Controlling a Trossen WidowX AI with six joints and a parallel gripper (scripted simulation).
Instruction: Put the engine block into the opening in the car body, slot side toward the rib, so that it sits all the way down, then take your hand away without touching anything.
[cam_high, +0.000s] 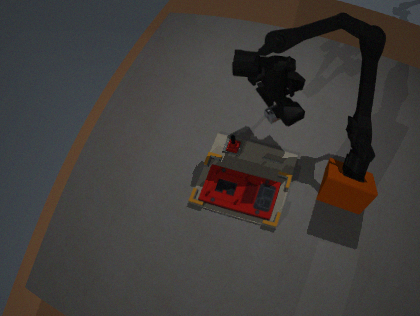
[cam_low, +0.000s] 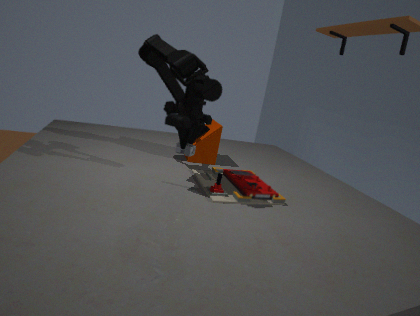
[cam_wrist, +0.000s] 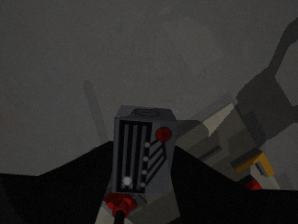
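Now: the stand 100 mm to the left of my gripper tip, 90 mm ahead of it and 70 mm below it. Also, from my gripper tip: grey engine block: 10 mm below.
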